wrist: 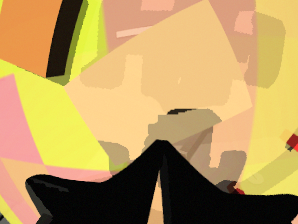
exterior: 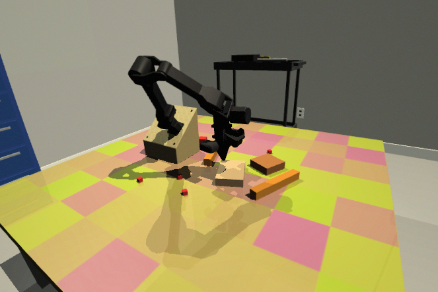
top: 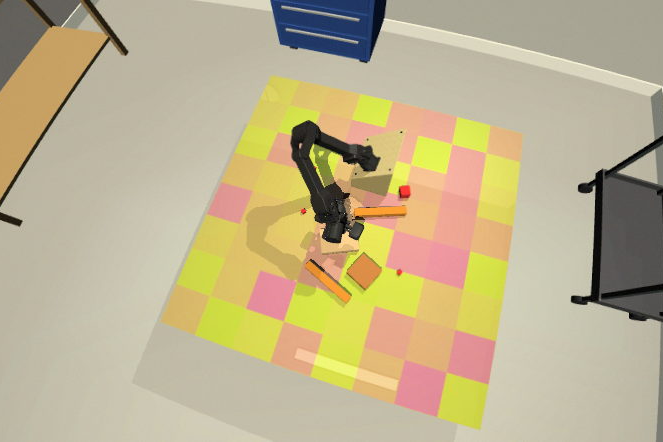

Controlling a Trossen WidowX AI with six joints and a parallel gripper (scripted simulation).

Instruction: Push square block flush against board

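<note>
My gripper tip is 3 cm short of the flat tan square block, 1 cm to the right of it and 5 cm above it. The rest, counted from my gripper tip: red cube: 28 cm behind, 19 cm to the left, 4 cm below; then brown square block: 11 cm ahead, 15 cm to the left, 5 cm below.
</note>
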